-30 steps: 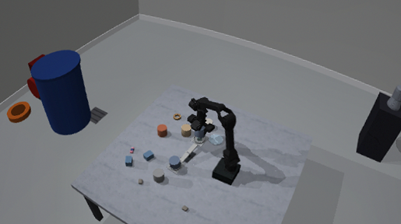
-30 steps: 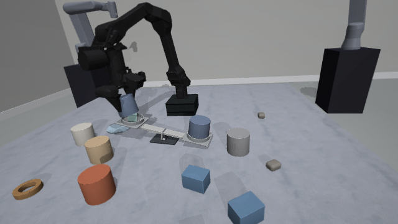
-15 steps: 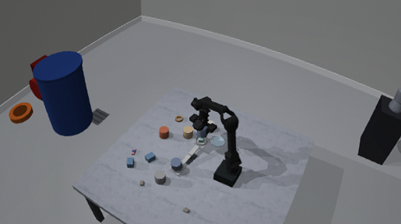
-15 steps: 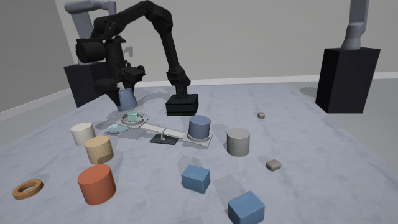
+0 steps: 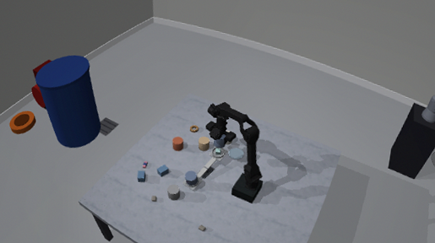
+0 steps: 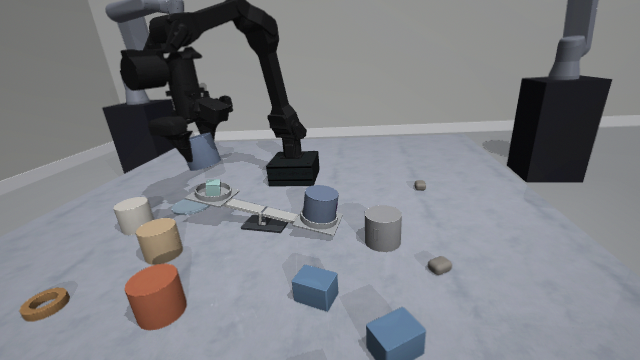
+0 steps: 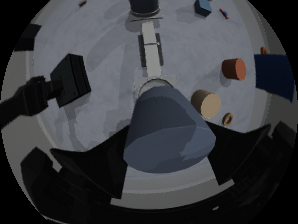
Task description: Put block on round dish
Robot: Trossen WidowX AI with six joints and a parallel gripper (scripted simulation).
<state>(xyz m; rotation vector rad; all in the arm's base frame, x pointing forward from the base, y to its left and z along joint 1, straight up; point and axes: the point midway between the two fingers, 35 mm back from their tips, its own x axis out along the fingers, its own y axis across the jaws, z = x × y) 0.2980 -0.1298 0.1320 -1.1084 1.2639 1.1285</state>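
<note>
My gripper tip is now 10 mm to the right of the small pale green block and 80 mm above it. The rest, counted from my gripper tip: pale blue round dish: 70 mm behind, 100 mm to the right, 160 mm below; then tan cylinder: 140 mm ahead, 20 mm to the right, 130 mm below; then balance: 20 mm ahead, 140 mm to the left, 130 mm below.
</note>
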